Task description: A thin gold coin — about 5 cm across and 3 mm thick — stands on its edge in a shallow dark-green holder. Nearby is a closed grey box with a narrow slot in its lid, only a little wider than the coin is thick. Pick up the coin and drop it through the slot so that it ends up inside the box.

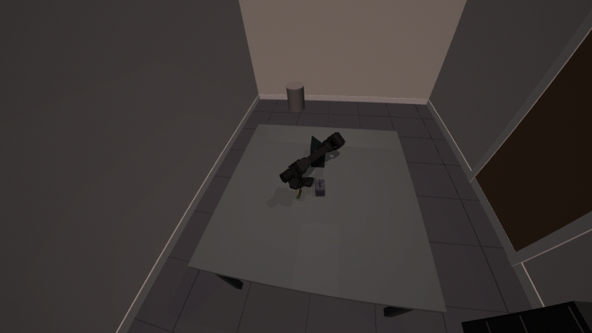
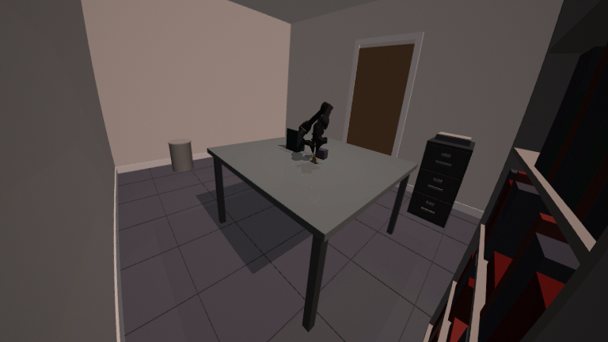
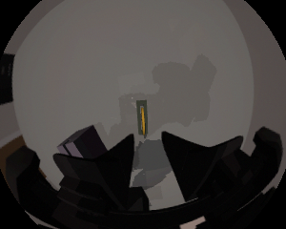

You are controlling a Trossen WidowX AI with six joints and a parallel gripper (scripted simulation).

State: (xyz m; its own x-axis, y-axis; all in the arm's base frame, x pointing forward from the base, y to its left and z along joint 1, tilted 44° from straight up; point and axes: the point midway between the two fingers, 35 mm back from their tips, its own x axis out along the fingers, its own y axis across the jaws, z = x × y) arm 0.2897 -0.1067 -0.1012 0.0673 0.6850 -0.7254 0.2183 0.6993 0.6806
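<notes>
Right now my gripper tip is 5 cm above the gold coin.
</notes>
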